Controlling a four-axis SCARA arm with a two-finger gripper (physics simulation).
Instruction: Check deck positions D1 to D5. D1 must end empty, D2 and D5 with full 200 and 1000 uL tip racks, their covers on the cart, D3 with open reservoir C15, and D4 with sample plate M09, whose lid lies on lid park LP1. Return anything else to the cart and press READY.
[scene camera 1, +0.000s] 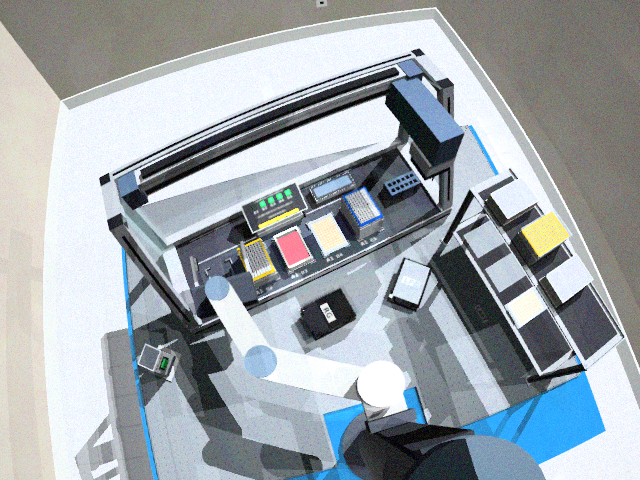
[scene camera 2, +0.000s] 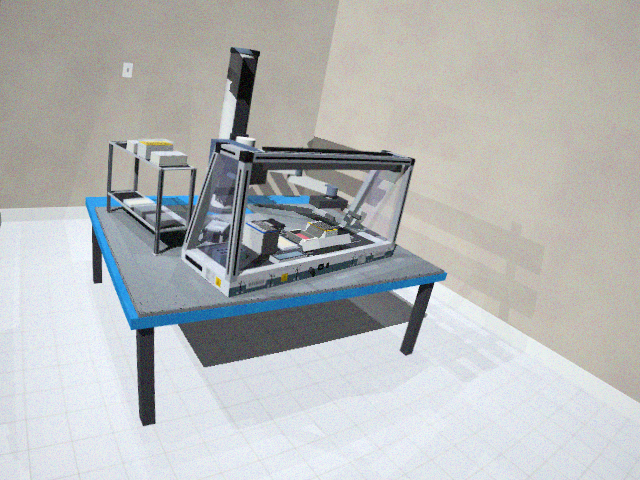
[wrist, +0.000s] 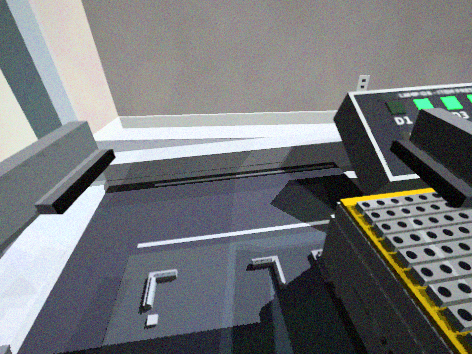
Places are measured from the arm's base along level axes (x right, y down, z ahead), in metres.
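Pixels of known places: gripper, between the fingertips: (scene camera 1: 216, 250) (scene camera 2: 347, 218) (wrist: 248, 133).
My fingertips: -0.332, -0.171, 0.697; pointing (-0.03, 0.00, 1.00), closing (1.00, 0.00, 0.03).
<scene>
Behind a point stands the place of what it marks, as x, y, z.
My gripper (scene camera 1: 218, 259) {-0.332, -0.171, 0.697} (wrist: 248, 133) {-0.332, -0.171, 0.697} is open and empty above deck position D1, where corner brackets (wrist: 274, 265) {-0.315, -0.066, 0.698} show on a bare surface. The yellow-rimmed tip rack (scene camera 1: 256, 259) {-0.221, -0.126, 0.652} (wrist: 425, 245) {-0.247, -0.124, 0.669} stands uncovered at D2, right of the fingers. The reservoir (scene camera 1: 293, 247) {-0.101, -0.074, 0.682} with a red inside is open at D3. The pale sample plate (scene camera 1: 328, 234) {0.019, -0.075, 0.694} is at D4. The blue-rimmed tip rack (scene camera 1: 362, 207) (scene camera 2: 261, 237) stands uncovered at D5. A bluish clear piece (scene camera 1: 331, 187) {0.076, -0.084, 0.857} lies behind D4; its label is unreadable. The console (wrist: 370, 135) {-0.225, -0.126, 0.792} has D1 dark and green lamps beside it.
The cart (scene camera 1: 555, 341) {0.611, -0.113, 0.118} (scene camera 2: 158, 206) {0.556, -0.217, 0.620} at the right holds boxes, one yellow-topped (scene camera 1: 544, 234) {0.519, -0.423, 0.384}, and flat pieces below. A black case (scene camera 1: 338, 304) {-0.013, -0.062, 0.463} and a white-topped box (scene camera 1: 412, 279) {0.233, -0.070, 0.472} sit before the deck. A small green-marked box (scene camera 1: 164, 363) {-0.584, -0.106, 0.401} is at left. A clear-walled frame encloses the deck.
</scene>
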